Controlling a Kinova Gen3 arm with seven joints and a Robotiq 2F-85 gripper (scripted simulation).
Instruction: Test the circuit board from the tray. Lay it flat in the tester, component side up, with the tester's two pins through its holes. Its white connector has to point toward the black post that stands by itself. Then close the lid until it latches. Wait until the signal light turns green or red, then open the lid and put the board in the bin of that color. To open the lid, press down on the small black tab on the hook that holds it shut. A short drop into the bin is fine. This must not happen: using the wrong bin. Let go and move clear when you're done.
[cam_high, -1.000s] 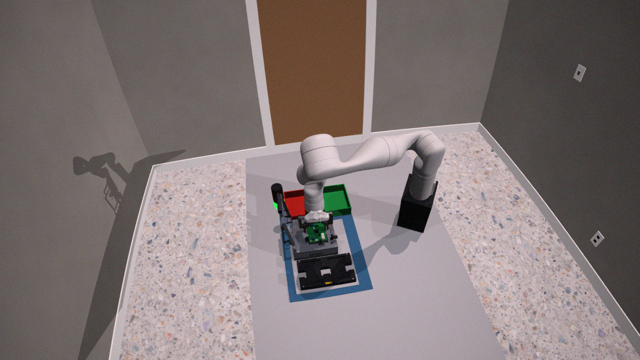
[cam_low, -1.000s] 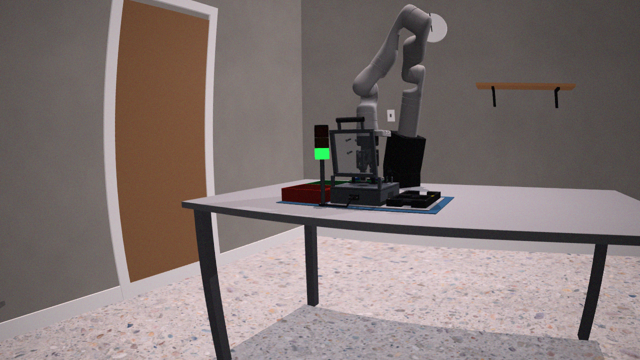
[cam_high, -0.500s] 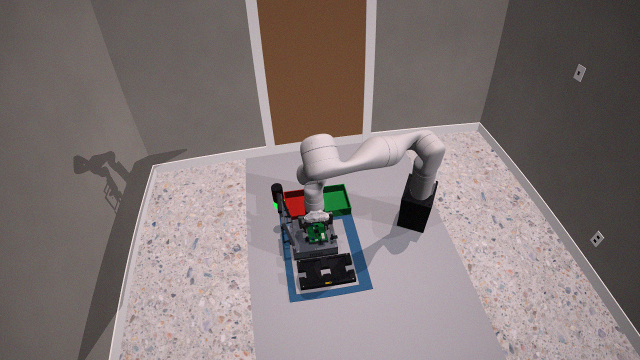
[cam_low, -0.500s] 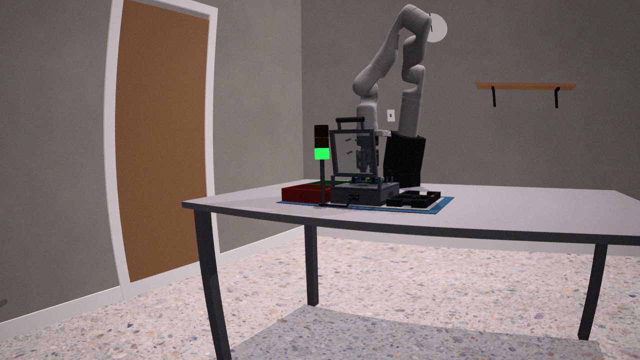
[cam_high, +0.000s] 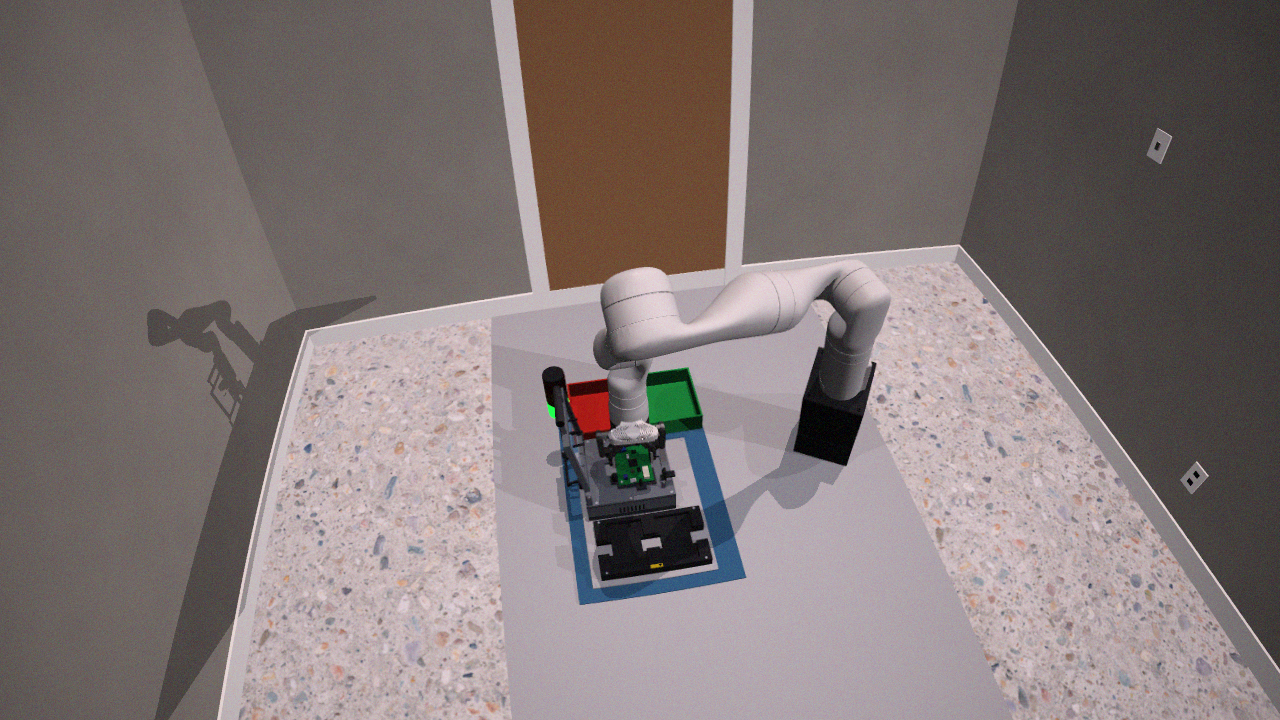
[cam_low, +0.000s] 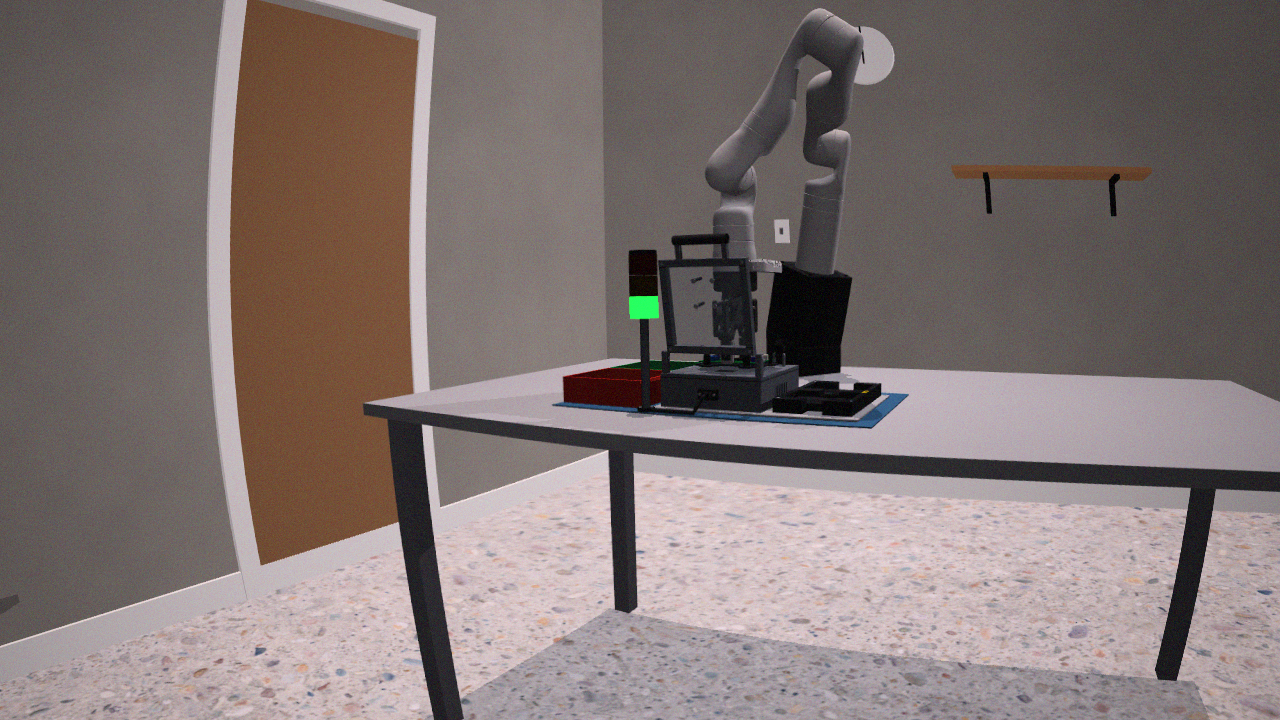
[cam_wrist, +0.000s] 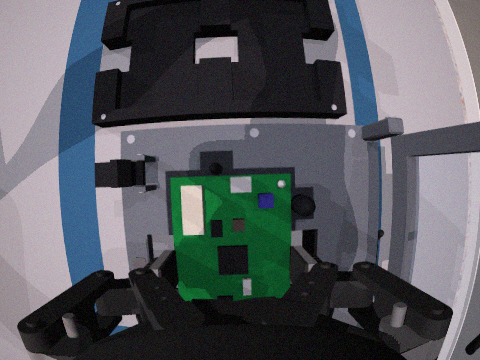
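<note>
Right now the green circuit board is 1 cm below my hand. From my hand the other things lie so: red bin: 7 cm ahead, 19 cm to the right, 7 cm below; then latch hook: 7 cm behind, 5 cm to the left, 1 cm above; then lid: 11 cm ahead, 1 cm to the left, 10 cm above.
</note>
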